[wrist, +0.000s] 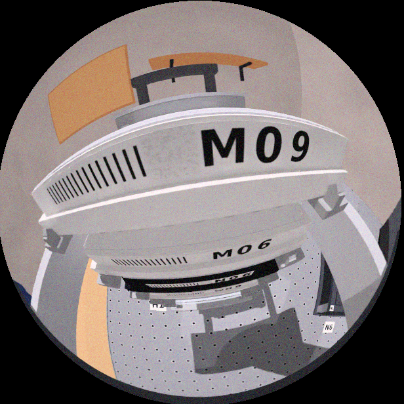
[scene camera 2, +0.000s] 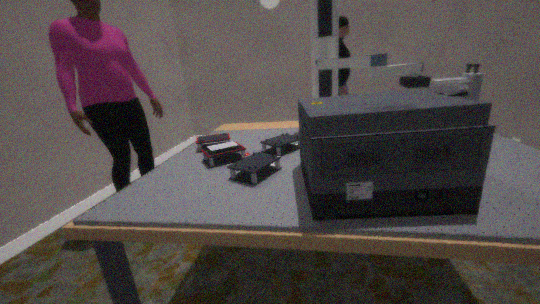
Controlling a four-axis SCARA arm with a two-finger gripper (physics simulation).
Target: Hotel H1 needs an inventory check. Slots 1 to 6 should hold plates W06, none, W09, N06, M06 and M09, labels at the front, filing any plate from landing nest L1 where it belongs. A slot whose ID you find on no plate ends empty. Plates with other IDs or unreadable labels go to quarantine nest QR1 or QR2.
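Frame: origin at the arm's base, x ahead, y left, z up, level; metres.
Where they show: gripper, between the fingertips: (scene camera 2: 454,85).
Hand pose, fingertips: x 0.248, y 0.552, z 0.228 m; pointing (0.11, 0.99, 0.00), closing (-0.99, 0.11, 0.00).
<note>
Each offset is from my fingertips to the top centre of the thing. "spot": to the spot under its first point.
Hotel H1 (wrist: 200,71) (scene camera 2: 481,86) holds a white plate M09 (wrist: 172,150) at its top, label facing the camera. My gripper (wrist: 200,240) is shut on the white plate M06 (wrist: 150,261), its fingers at the plate's left and right sides. M06 lies directly below M09, between the hotel's brackets; whether it rests on them cannot be told. A dark plate N06 (wrist: 205,284) and a pale plate W09 (wrist: 186,294) show below. A whitish edge lower down has no readable label. In the scene view, the device hides most of the hotel.
A large dark device @[0.451 m right, 0.546 m ahead, 0.039 m up] (scene camera 2: 395,165) stands at the table's front right. Two dark nests @[spot: 0.814 m right, 0.496 m ahead, 0.165 m down] (scene camera 2: 255,163) @[spot: 0.751 m right, 0.269 m ahead, 0.159 m down] (scene camera 2: 281,142) stand to its left. Farther left are two red-edged nests @[spot: 1.056 m right, 0.363 m ahead, 0.210 m down] (scene camera 2: 208,162) @[spot: 1.115 m right, 0.143 m ahead, 0.165 m down] (scene camera 2: 213,138); one bears a white plate @[1.000 m right, 0.320 m ahead, 0.151 m down] (scene camera 2: 222,146). An N6 tag (wrist: 328,327) shows on the table. Two people stand beyond it.
</note>
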